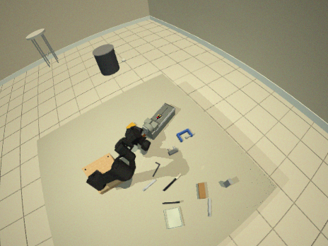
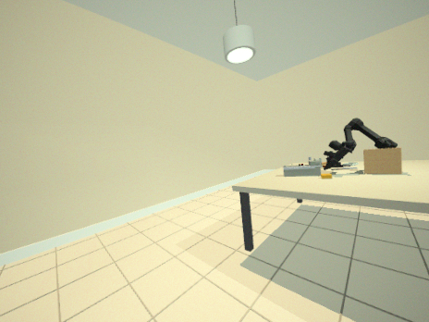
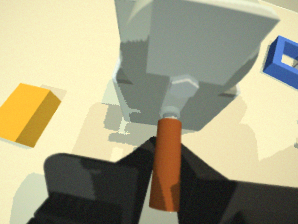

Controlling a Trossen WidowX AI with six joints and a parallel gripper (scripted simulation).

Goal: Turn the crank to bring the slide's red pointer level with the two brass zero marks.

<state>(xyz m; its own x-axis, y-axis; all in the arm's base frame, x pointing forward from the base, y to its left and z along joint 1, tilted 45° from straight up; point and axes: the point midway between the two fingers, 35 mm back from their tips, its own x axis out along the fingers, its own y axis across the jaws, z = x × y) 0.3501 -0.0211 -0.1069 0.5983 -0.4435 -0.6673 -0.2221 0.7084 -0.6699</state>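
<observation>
Right now the orange block is 15 cm to the left of my gripper tip, 2 cm below it and 2 cm behind it. Round my gripper tip: red pointer (14 cm ahead, 5 cm above, 4 cm to the left); grey clamp (18 cm to the right, 8 cm ahead, 3 cm below); brown crank handle (3 cm above, 2 cm behind).
</observation>
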